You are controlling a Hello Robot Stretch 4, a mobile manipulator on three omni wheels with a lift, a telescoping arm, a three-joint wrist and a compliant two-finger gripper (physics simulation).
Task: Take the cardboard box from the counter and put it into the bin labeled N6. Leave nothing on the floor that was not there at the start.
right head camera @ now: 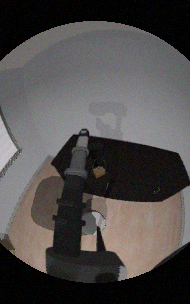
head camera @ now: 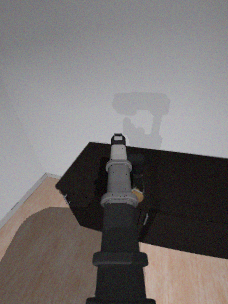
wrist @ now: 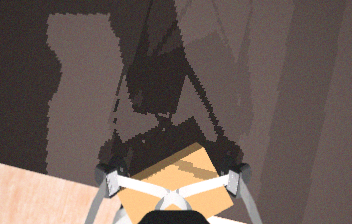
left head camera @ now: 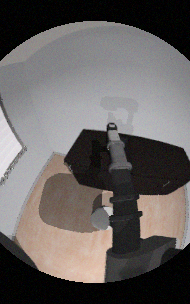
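Seen in the pictures: gripper, fingertip midpoint: [right head camera: 98, 171] [wrist: 171, 168]; robot's base, link origin: [right head camera: 91, 222] [left head camera: 103, 217].
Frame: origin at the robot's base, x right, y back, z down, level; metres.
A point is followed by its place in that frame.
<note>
The orange-tan cardboard box [head camera: 137, 195] @(y -0.477, x 0.107, z -0.933 m) [right head camera: 99, 172] @(y -0.457, x 0.095, z -0.934 m) [wrist: 175, 176] @(y -0.499, x 0.089, z -0.934 m) rests on the dark counter [head camera: 185, 200] @(y -0.464, x 0.405, z -0.883 m) [left head camera: 150, 160] @(y -0.538, x 0.494, z -0.883 m) [right head camera: 140, 170] @(y -0.492, x 0.511, z -0.883 m) [wrist: 310, 100] @(y -0.575, x 0.250, z -0.883 m), turned at an angle, near its front edge. My gripper [wrist: 171, 168] @(y -0.494, x 0.085, z -0.884 m) is low over it, shut on the box: in the wrist view the two pads stand close against its left and right corners, and the white finger strips cross over its top. The lower part of the box is hidden by the gripper body. The arm hides most of the gripper in the head camera. No label N6 is readable in these views.
The extended arm [head camera: 119, 235] @(y -0.164, x -0.001, z -1.300 m) [left head camera: 125, 210] @(y -0.095, x -0.006, z -1.303 m) [right head camera: 68, 215] @(y -0.095, x 0.006, z -1.303 m) reaches over the counter. A pale wall stands behind it. A light round object [left head camera: 100, 218] @(y 0.006, x -0.046, z -0.187 m) [right head camera: 92, 223] @(y 0.010, x 0.021, z -0.187 m) shows low in front of the counter. A brown object [right head camera: 7, 243] shows partly at the lower left.
</note>
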